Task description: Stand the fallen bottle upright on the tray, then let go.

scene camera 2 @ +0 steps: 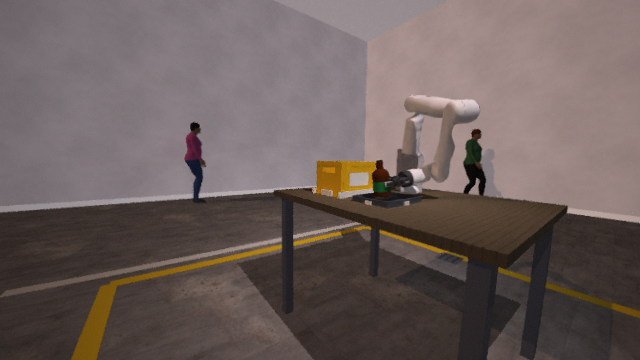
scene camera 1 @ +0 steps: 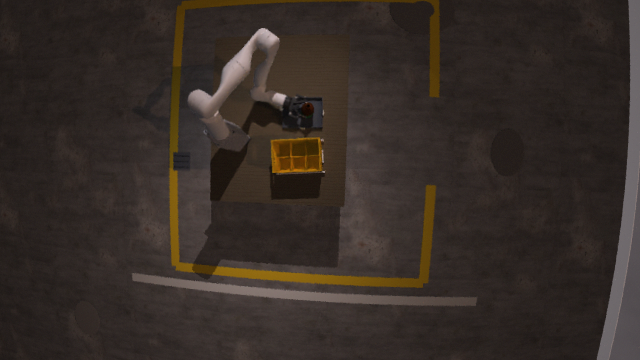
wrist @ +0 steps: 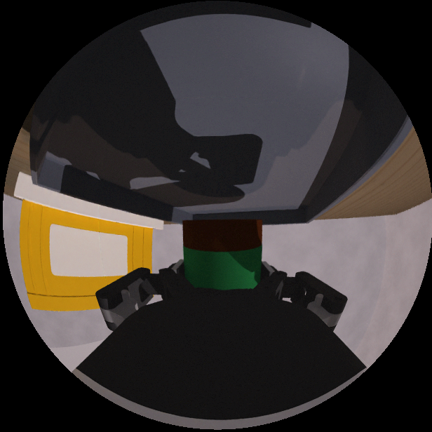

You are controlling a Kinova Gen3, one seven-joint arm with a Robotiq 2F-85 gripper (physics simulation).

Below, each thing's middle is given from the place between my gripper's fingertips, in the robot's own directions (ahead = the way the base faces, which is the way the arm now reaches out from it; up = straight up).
Labels:
My hand is 10 mm past the bottle [wrist: 226, 254] and 20 mm below it.

